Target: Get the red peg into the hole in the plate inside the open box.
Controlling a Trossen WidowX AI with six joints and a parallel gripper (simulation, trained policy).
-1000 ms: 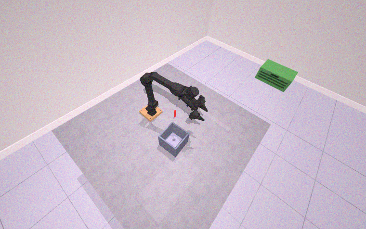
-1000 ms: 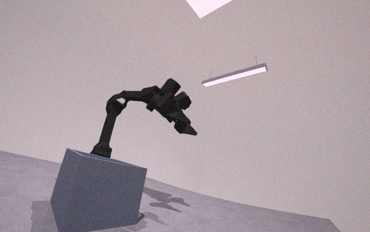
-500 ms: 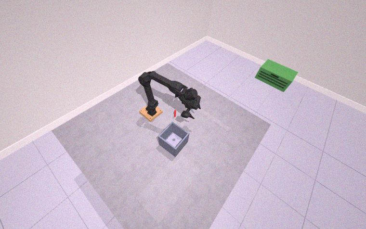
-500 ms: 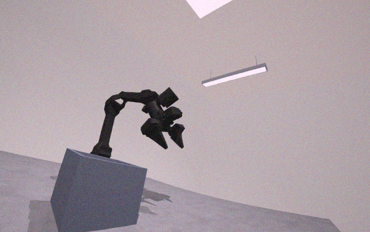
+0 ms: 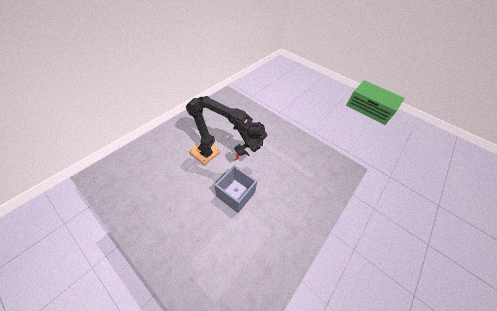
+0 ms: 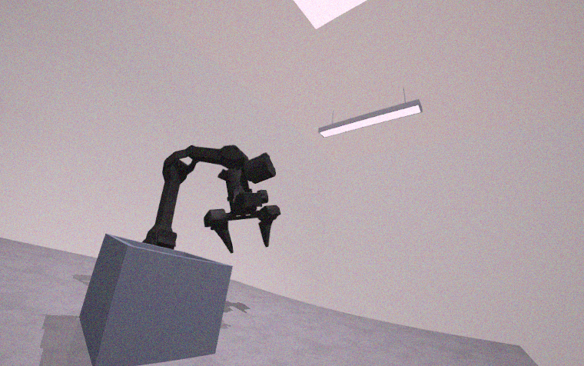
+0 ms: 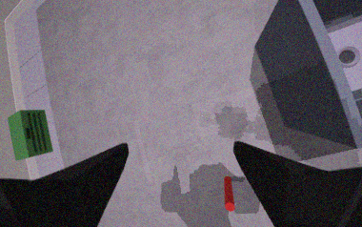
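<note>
Right now the red peg is 130 mm below my gripper tip and 120 mm behind it. Also, from my gripper tip: plate 220 mm to the right, 130 mm below, 20 mm ahead.
</note>
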